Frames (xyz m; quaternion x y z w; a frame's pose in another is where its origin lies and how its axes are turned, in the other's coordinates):
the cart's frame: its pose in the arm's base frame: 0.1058 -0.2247 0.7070 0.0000 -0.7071 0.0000 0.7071
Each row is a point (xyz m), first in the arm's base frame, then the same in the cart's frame.
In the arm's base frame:
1: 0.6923 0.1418 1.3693
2: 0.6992 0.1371 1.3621
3: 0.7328 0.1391 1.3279
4: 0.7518 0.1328 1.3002
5: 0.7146 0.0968 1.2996
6: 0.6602 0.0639 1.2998
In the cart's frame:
1: 0.6623 0.3665 -0.5865
2: 0.6551 0.3618 -0.5934
3: 0.6209 0.3638 -0.6270
4: 0.5932 0.3575 -0.6460
5: 0.5926 0.3215 -0.6088
6: 0.5928 0.2886 -0.5544

